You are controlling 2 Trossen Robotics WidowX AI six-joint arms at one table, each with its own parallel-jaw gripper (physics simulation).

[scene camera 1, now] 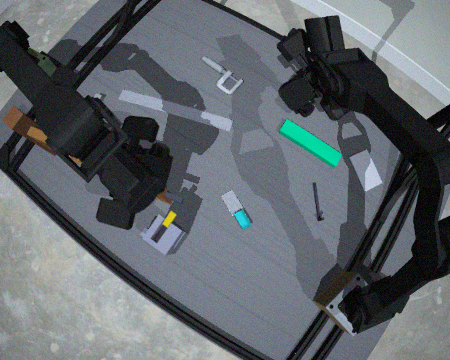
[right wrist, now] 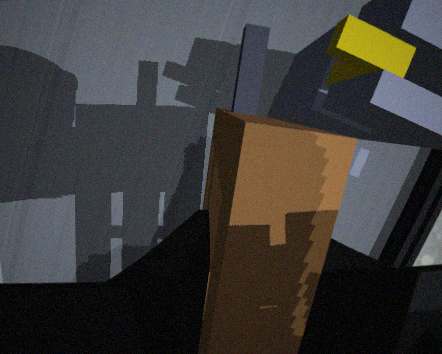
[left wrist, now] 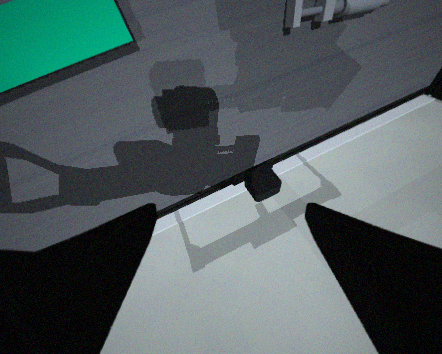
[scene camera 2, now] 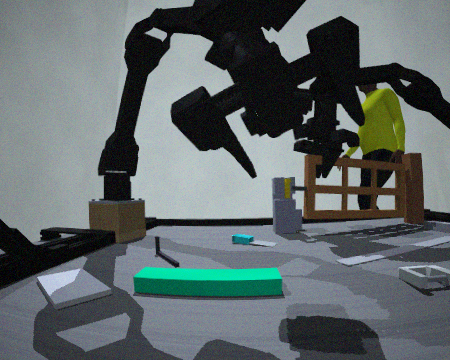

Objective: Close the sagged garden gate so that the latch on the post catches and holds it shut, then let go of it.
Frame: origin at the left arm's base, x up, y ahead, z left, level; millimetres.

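Where they show: left gripper, fingertip midpoint: (left wrist: 231, 210) (scene camera 2: 308, 148); right gripper, fingertip midpoint: (scene camera 2: 320, 178); left arm's base at its link origin: (scene camera 1: 356, 305) (scene camera 2: 117, 200).
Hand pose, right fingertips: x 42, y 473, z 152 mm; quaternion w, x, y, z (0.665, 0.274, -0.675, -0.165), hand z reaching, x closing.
Observation:
Things, the pixels of their top centre, and the offset from my right fingertips. "pt": a spot on its surface instead.
- brown hinge post at a spot on its surface: (scene camera 2: 414, 187) pt dx -32, dy +281, dz +111 mm
- dark bar at a spot on its surface: (right wrist: 252, 70) (scene camera 2: 299, 186) pt dx -18, dy -53, dz -26 mm
- yellow latch piece at a spot on its surface: (right wrist: 375, 45) (scene camera 1: 169, 218) (scene camera 2: 287, 178) pt dx +2, dy -82, dz +5 mm
- green block at its top centre: (scene camera 2: 207, 274) (scene camera 1: 311, 142) dx -116, dy -147, dz -352 mm
- white plate at its top centre: (scene camera 2: 71, 282) (scene camera 1: 366, 170) dx -128, dy -293, dz -421 mm
- black L-shaped rod at its top centre: (scene camera 2: 165, 240) (scene camera 1: 320, 200) dx -102, dy -257, dz -265 mm
- teal-handled tool at its top centre: (scene camera 2: 254, 236) (scene camera 1: 237, 209) dx -118, dy -144, dz -113 mm
- clamp at a spot on its surface: (scene camera 1: 214, 64) pt dx -116, dy +163, dz -317 mm
- pale strip at a spot on its surface: (scene camera 1: 140, 99) pt dx -132, dy +220, dz -118 mm
The brown gate (scene camera 2: 310, 200) (right wrist: 285, 175) stands upright, joined to a brown hinge post (scene camera 2: 414, 187). A dark bar (scene camera 2: 300, 188) (right wrist: 252, 70) sticks out from its free end. The grey latch post (scene camera 1: 172, 241) (scene camera 2: 286, 215) carries a yellow latch piece (scene camera 1: 170, 219) (scene camera 2: 287, 188) (right wrist: 375, 45). In the right wrist view the bar is left of the yellow piece, with a gap between. My right gripper (scene camera 2: 325, 171) (right wrist: 235, 219) is shut on the gate's free end; the arm hides most of the gate in scene camera 1. My left gripper (scene camera 1: 295, 70) (left wrist: 231, 210) is open and empty, high above the table.
A green block (scene camera 1: 310, 142) (scene camera 2: 207, 282) (left wrist: 55, 40), white plate (scene camera 1: 367, 171), black L-shaped rod (scene camera 1: 316, 200) and teal-handled tool (scene camera 1: 242, 219) lie on the table. A clamp (scene camera 1: 214, 64) and pale strip (scene camera 1: 140, 99) lie farther back. A person (scene camera 2: 382, 120) stands behind the gate.

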